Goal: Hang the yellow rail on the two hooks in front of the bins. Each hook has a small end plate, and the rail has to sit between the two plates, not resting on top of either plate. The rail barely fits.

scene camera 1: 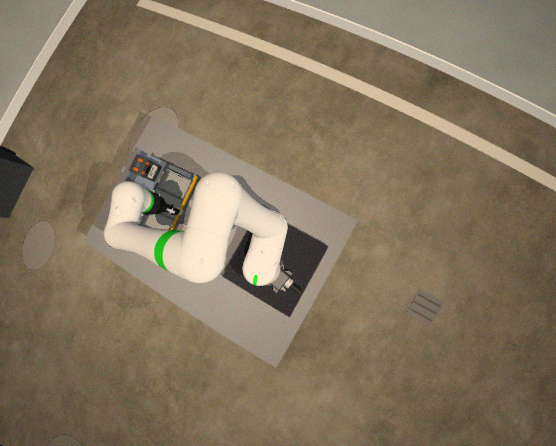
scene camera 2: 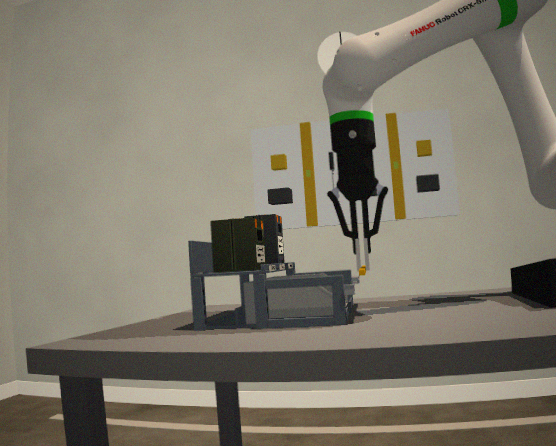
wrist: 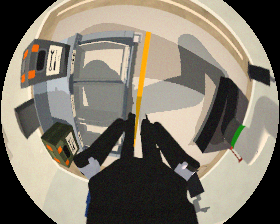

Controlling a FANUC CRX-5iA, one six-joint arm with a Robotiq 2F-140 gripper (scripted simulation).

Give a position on a bin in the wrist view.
At 99, 102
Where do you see a bin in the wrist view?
At 103, 59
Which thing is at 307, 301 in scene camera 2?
A bin.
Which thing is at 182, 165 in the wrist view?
The gripper.
